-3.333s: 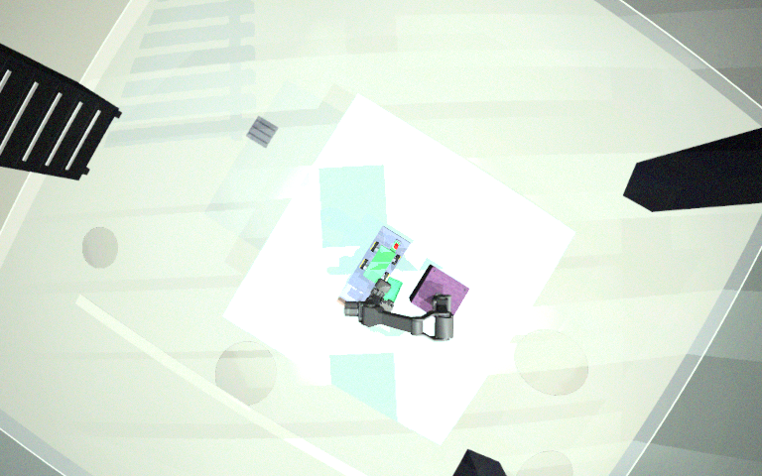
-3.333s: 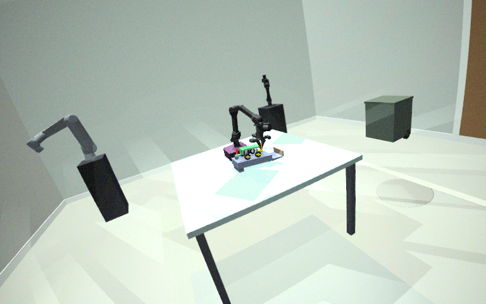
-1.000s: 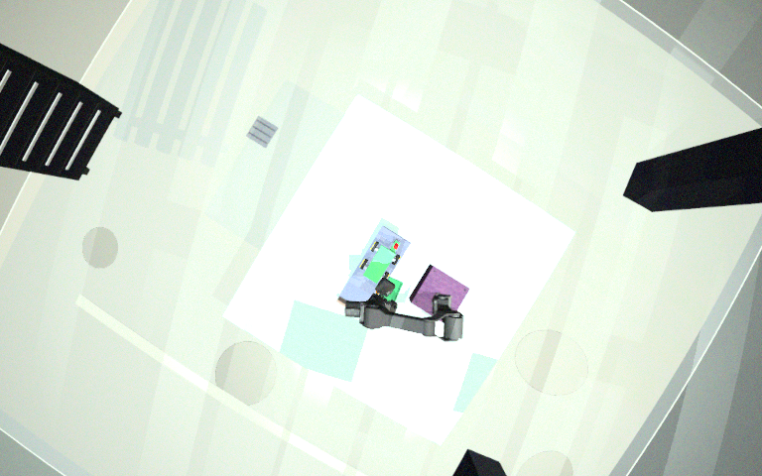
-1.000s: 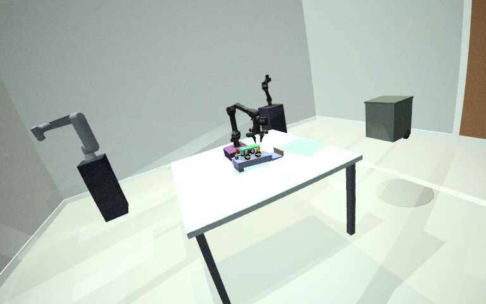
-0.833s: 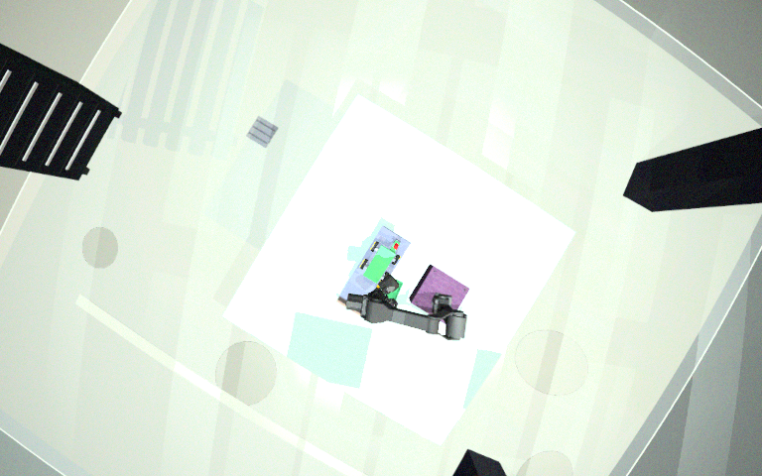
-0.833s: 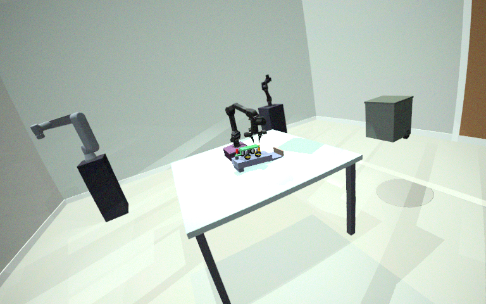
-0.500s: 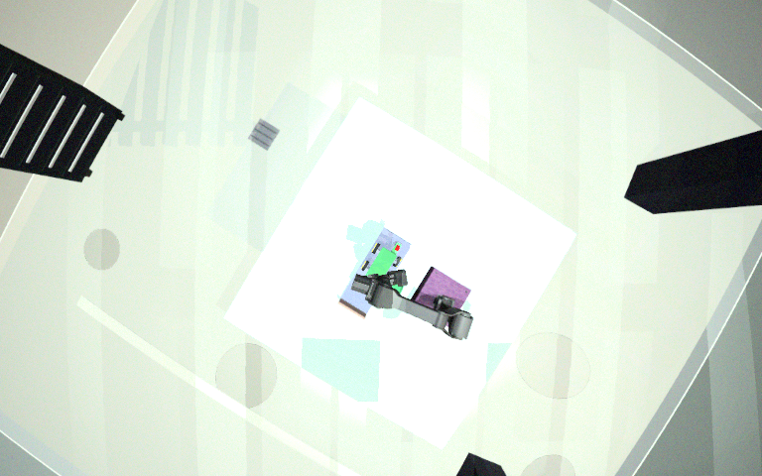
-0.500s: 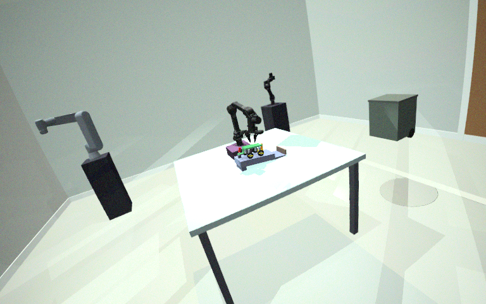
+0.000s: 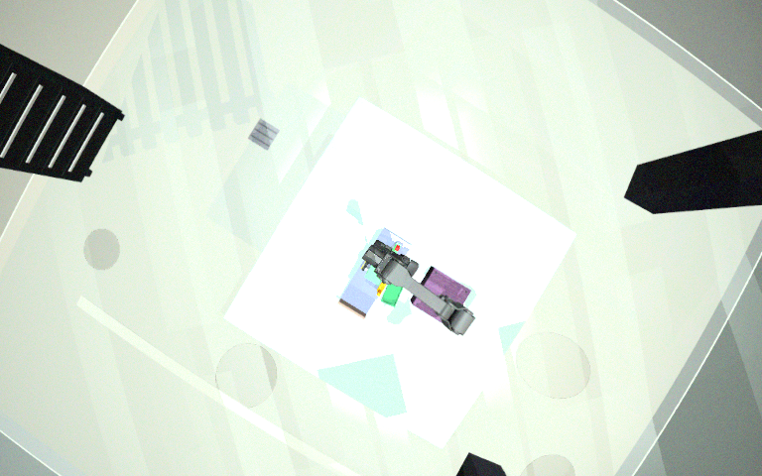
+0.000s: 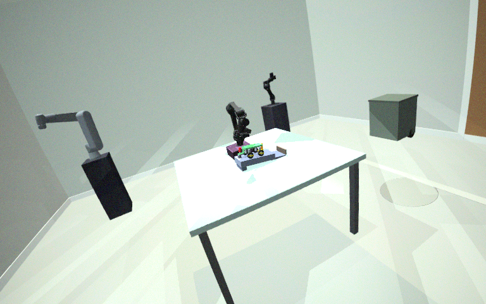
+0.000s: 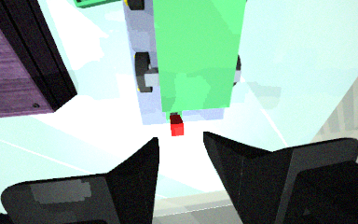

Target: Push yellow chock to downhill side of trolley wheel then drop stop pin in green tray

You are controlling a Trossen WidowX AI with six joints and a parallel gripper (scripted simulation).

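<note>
The red-headed stop pin is 6 cm below my gripper tip and 2 cm to the right of it. From my gripper tip the other things lie so: yellow chock 17 cm to the left, 11 cm below, 2 cm behind; then trolley 8 cm to the left, 8 cm below, 3 cm ahead; then ramp 15 cm below, 8 cm to the left, 3 cm ahead.
</note>
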